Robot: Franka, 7 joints.
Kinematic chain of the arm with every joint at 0, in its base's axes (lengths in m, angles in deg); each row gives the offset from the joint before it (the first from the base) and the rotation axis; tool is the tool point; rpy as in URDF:
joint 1: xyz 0 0 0.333 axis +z
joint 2: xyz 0 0 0 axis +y
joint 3: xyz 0 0 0.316 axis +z
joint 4: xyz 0.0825 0 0 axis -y
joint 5: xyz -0.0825 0 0.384 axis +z
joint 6: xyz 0 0 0 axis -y
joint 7: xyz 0.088 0 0 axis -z
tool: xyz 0 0 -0.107 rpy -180 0 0
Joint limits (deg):
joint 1: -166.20..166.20
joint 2: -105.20..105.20
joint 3: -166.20..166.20
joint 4: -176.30..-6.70
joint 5: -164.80..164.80
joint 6: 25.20..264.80
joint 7: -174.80..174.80
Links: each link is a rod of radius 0.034 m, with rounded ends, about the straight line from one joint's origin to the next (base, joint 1, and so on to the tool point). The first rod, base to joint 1, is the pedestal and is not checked.
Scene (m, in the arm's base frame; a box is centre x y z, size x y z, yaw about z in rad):
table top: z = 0
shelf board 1: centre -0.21 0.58 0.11 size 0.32 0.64 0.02 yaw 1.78
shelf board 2: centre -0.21 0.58 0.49 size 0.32 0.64 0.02 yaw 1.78
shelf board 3: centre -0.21 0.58 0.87 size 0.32 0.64 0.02 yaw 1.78
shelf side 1: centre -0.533 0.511 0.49 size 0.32 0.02 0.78 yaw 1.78
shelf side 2: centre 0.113 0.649 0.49 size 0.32 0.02 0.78 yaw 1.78
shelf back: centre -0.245 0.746 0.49 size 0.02 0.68 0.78 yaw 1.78
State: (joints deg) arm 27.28 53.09 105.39 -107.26 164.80 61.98 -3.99
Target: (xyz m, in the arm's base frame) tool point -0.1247 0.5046 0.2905
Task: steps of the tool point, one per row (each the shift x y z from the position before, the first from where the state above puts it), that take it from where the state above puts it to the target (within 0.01 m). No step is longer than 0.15 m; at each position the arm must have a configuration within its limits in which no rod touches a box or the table.
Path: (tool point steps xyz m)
1: 0.0114 -0.0654 -0.0019
2: 0.0183 -0.0817 0.0036
3: 0.0215 -0.0941 -0.0017
4: -0.0501 0.0484 -0.1089
5: -0.0293 0.0142 -0.1160
6: -0.0110 -0.0186 -0.1088
7: 0.0020 -0.0459 -0.0895
8: -0.0120 0.0684 -0.0067
9: -0.0140 0.0662 0.0001
10: -0.0159 0.0628 0.0066

